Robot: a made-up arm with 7 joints.
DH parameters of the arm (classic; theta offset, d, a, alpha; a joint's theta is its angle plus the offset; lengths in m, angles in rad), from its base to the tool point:
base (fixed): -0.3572 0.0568 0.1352 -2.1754
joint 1: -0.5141 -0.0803 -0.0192 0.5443
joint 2: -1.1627 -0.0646 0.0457 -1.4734
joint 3: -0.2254 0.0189 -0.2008 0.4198
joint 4: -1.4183 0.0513 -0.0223 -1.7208
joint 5: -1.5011 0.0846 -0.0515 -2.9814
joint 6: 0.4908 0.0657 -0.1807 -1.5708
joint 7: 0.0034 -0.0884 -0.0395 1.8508
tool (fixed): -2.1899 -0.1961 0 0
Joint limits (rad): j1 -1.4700..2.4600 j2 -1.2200..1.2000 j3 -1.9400..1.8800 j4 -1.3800..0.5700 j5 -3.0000..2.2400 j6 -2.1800..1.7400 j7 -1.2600..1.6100
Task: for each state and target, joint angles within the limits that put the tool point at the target. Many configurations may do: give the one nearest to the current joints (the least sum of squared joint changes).
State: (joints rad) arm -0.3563 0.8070 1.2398 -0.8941 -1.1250 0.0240 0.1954
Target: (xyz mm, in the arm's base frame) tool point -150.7 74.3 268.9
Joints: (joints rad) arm -0.5474 0.5943 1.4403 -0.7093 -0.8380 -0.2039 0.2656
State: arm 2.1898 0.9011 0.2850 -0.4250 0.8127 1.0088 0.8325
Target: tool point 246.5 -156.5 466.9
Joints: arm 2.0938 0.7825 0.1330 -0.6906 0.7922 0.8731 1.1783
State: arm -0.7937 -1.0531 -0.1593 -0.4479 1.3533 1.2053 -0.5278
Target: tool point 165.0 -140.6 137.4
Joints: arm -1.0363 -1.1616 -0.4753 -0.9151 1.3065 1.3492 -1.0941
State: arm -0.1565 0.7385 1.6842 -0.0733 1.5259 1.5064 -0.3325
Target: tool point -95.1 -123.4 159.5
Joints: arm 0.1138 0.8173 1.8800 0.0612 1.6380 1.2591 0.2508
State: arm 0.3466 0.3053 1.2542 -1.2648 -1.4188 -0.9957 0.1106
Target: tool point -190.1 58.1 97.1
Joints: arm 0.0941 0.1966 1.0720 -1.1943 -1.1204 -1.2585 0.1409
